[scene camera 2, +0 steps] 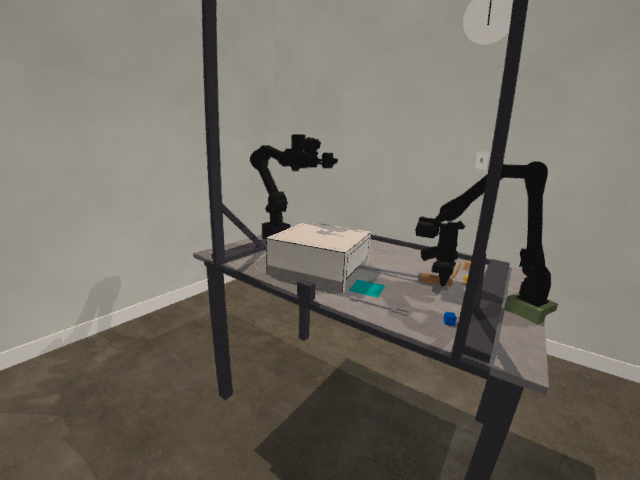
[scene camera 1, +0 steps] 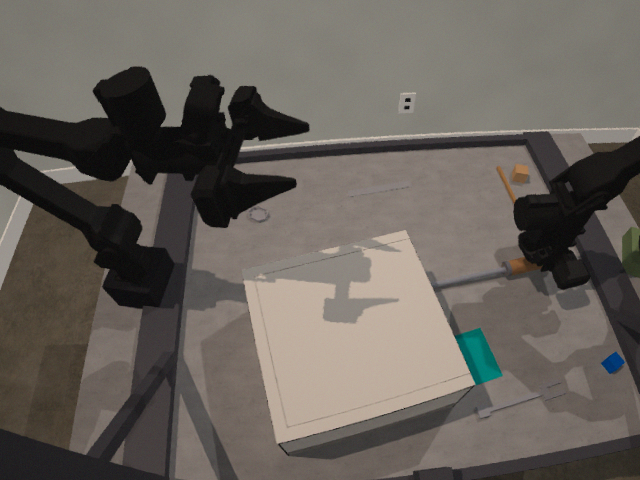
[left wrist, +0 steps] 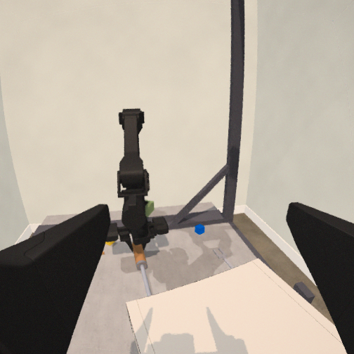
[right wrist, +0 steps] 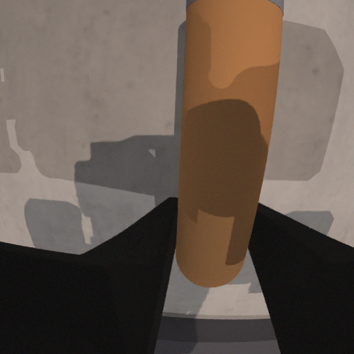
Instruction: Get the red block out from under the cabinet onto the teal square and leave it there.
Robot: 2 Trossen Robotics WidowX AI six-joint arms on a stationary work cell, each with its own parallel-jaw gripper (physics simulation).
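Places are measured from the left arm's base along level axes (x ahead, y left, z up), in centimetres.
Pixels of known places: left gripper, between the fingertips: (scene camera 2: 329,160) (scene camera 1: 303,153); right gripper, between the fingertips: (scene camera 2: 443,284); left arm's base, origin of its link: (scene camera 2: 276,223) (scene camera 1: 133,267); right arm's base, origin of its link: (scene camera 2: 532,299).
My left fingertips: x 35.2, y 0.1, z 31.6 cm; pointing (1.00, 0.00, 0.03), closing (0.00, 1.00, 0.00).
Note:
Ahead of a thing's pixels: the offset from my left fingertips to its middle. "pt": to the spot under its first point.
The red block does not show in any view. The pale cabinet @(dx +6.8, dy -8.7, dz -32.7 cm) (scene camera 1: 361,356) (scene camera 2: 305,255) (left wrist: 250,310) stands on the table, and the teal square @(pt dx +30.9, dy -7.3, dz -39.4 cm) (scene camera 1: 481,359) (scene camera 2: 367,288) lies against its right side in scene camera 1. My right gripper (scene camera 1: 537,263) (scene camera 2: 444,282) (left wrist: 137,249) (right wrist: 210,207) is shut on the orange handle @(dx +41.0, dy +12.8, dz -37.4 cm) (scene camera 1: 519,266) (scene camera 2: 428,279) (left wrist: 139,255) (right wrist: 230,150) of a grey-shafted tool, low over the table. The shaft @(pt dx +29.1, dy +8.4, dz -37.9 cm) (scene camera 1: 470,279) (left wrist: 145,281) runs to the cabinet's side; its far end is hidden. My left gripper (scene camera 1: 302,154) (scene camera 2: 336,160) (left wrist: 200,212) is open and empty, high above the table.
A blue block @(dx +56.1, dy -6.8, dz -38.2 cm) (scene camera 1: 613,362) (scene camera 2: 449,318) (left wrist: 199,229) and a thin grey forked tool @(dx +37.7, dy -14.3, dz -39.1 cm) (scene camera 1: 516,404) (scene camera 2: 379,305) lie near the teal square's side of the table. An orange block @(dx +43.7, dy +39.2, dz -37.9 cm) (scene camera 1: 520,173), an orange stick @(dx +41.0, dy +33.3, dz -39.1 cm) (scene camera 1: 505,181) and a yellow block @(dx +49.1, dy +24.7, dz -38.2 cm) (scene camera 2: 466,279) (left wrist: 110,243) lie beyond the handle.

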